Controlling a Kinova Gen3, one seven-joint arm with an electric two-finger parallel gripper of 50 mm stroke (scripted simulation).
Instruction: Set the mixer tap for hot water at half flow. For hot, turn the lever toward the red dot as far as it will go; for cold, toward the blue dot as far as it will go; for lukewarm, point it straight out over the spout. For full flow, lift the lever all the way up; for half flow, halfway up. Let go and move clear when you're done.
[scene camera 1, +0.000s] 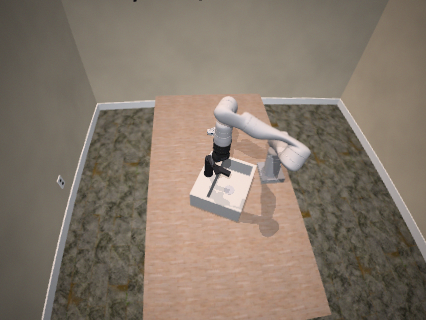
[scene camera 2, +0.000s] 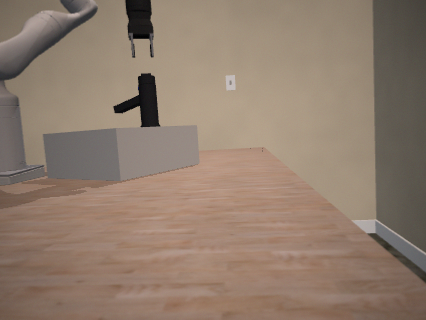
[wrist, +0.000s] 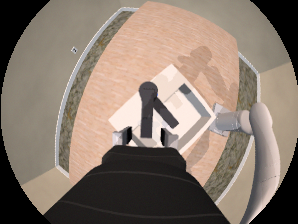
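Observation:
Gripper, mine (wrist: 146, 133). White sink block (wrist: 194, 116). Black mixer tap (wrist: 161, 109).

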